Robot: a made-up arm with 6 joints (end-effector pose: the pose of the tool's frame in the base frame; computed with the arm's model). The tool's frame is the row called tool.
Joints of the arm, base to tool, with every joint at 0 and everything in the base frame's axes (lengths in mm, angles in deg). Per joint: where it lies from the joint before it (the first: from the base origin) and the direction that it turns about. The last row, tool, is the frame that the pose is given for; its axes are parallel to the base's.
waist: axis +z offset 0 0 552
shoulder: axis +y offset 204 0 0
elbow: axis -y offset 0 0 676
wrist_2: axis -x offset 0 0 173
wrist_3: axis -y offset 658 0 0
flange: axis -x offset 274 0 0
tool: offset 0 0 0
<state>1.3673 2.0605 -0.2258 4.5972 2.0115 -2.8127</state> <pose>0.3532 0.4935 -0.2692 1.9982 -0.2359 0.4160</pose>
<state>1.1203 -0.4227 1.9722 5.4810 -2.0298 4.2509</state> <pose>-0.3630 -0.3450 1.5313 1.1417 1.2450 1.5587</pose>
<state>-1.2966 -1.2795 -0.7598 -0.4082 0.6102 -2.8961</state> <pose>-0.0153 -0.1757 1.4597 1.7291 -1.5623 1.3014</pose>
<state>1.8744 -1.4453 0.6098 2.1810 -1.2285 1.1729</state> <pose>0.5307 -0.9863 1.1509 -0.7798 0.1071 -0.3819</pose>
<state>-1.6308 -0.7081 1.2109 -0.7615 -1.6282 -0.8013</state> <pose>0.2143 0.4192 1.6778 0.4406 -0.4128 -0.7732</pose>
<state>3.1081 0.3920 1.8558 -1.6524 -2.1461 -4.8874</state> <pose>-0.3335 -0.2181 1.7032 -0.6197 1.2219 -0.8758</pose>
